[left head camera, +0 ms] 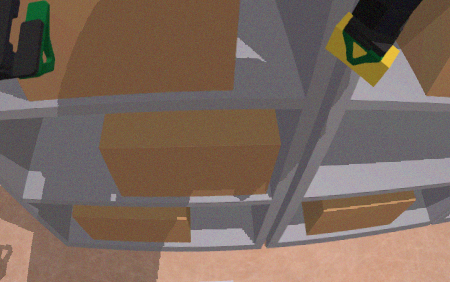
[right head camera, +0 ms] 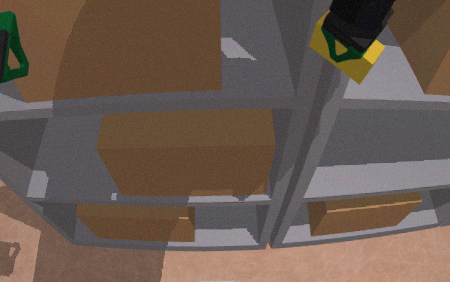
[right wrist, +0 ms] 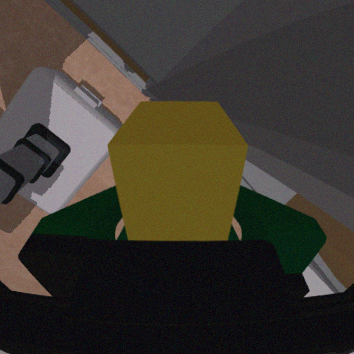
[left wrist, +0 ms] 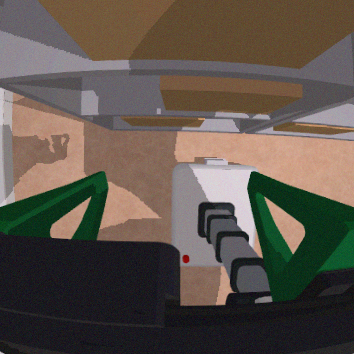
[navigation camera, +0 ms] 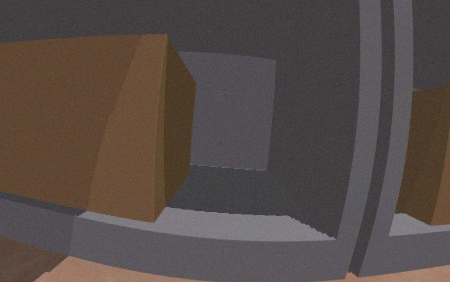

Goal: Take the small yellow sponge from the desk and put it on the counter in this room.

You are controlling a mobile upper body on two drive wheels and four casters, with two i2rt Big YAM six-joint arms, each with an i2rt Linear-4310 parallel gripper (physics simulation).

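Frame: origin at the left arm's base, x back, y right, z up, level; centimetres.
Seen in the pictures: left gripper, fingertip midpoint: [left head camera: 15, 69] [left wrist: 177, 178]; right gripper, fingertip midpoint: [left head camera: 356, 54] [right head camera: 341, 51].
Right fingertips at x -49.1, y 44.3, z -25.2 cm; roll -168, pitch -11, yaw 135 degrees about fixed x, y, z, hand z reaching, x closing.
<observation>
A point is followed by its place in that frame.
The small yellow sponge [left head camera: 372, 75] @[x -44.5, y 45.7, z -25.4 cm] [right head camera: 357, 72] @[x -44.5, y 45.7, z -25.3 cm] [right wrist: 177, 180] @[x -49.9, y 41.9, z -19.8 cm] is held between the green fingers of my right gripper [left head camera: 361, 49] @[x -49.1, y 44.3, z -25.2 cm] [right head camera: 342, 46] @[x -49.1, y 44.3, z -25.2 cm] [right wrist: 177, 178] @[x -49.1, y 44.3, z -25.2 cm], in front of a grey shelf upright. My right gripper is shut on it, and the sponge sticks out past the fingertips. My left gripper [left wrist: 177, 178] @[x -34.6, y -0.2, z -13.4 cm] is wide open with nothing between its fingers; part of it also shows at the upper left of both head views. The desk and the counter do not show in these views.
A grey shelf unit [left head camera: 150, 104] @[x -54.1, y 9.8, z -42.9 cm] [right head camera: 150, 104] @[x -54.1, y 11.9, z -42.9 cm] [left wrist: 200, 67] @[x -54.6, y 4.1, z -41.9 cm] [navigation camera: 370, 100] @[x -54.0, y 42.0, z -112.9 cm] stands very close in front, with several brown boxes [left head camera: 190, 170] @[x -56.1, y 16.3, z -71.8 cm] [right head camera: 185, 170] @[x -56.1, y 15.9, z -71.8 cm] [navigation camera: 125, 135] @[x -56.1, y 8.6, z -120.8 cm] on its shelves. The white base [left wrist: 190, 225] @[x 4.2, y 8.0, z -115.0 cm] is close to its foot. A pale wall edge [left wrist: 7, 150] @[x -40.2, y -129.3, z -136.5 cm] shows at far left.
</observation>
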